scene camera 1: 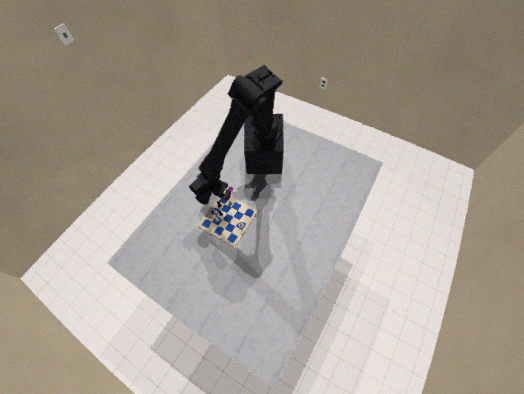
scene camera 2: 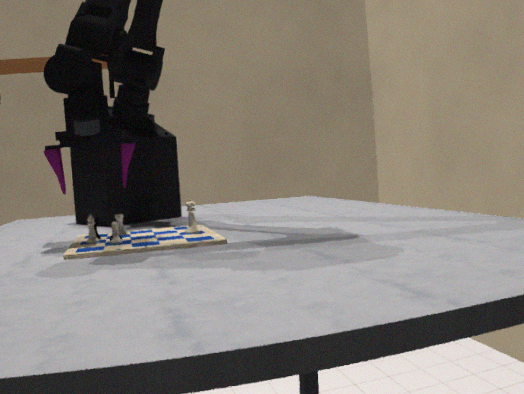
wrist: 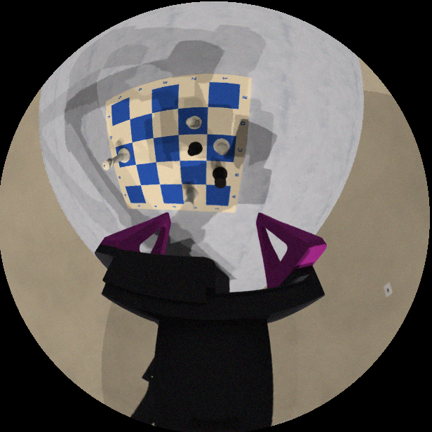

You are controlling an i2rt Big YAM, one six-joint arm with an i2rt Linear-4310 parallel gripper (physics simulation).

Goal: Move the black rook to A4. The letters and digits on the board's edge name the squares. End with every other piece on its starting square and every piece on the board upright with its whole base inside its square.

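Places are measured from the arm's base along level axes (x left, y back, z up), in metres.
Pixels of known places: gripper, fingertip midpoint: [scene camera 1: 220,195] [scene camera 2: 94,190]; arm's base, link origin: [scene camera 1: 268,130] [scene camera 2: 128,121].
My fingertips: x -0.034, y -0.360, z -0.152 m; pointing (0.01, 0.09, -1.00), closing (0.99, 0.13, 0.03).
For each thing: its middle in the pictures, then the offset to it from my fingertips.
- chessboard, body centre: [scene camera 2: 143,239] [scene camera 1: 228,218] dx +0.076, dy -0.050, dz -0.079 m
- tall white piece, body centre: [scene camera 2: 191,216] dx +0.153, dy -0.043, dz -0.050 m
The chessboard [scene camera 1: 247,219] [scene camera 2: 150,248] [wrist: 245,107] lies on the table. Two black pieces stand upright: one [wrist: 220,175] on B1, one [wrist: 195,148] on C2. Which is the rook is too small to tell for certain. Square A4 [wrist: 153,194] is cream and bare, in the row nearest the fingers in the wrist view. My gripper [scene camera 2: 94,190] [wrist: 213,217] is open and empty, high above the board's A-row side, with its fingers wide apart. In scene camera 2 the black pieces are mostly hidden behind white ones.
White pieces stand on A2 [wrist: 190,194], C1 [wrist: 221,146] and D2 [wrist: 194,122]. A tall white piece [scene camera 2: 191,218] [wrist: 124,155] stands on C5. The arm's base [scene camera 1: 264,155] stands behind the board. Arm shadows cross the table.
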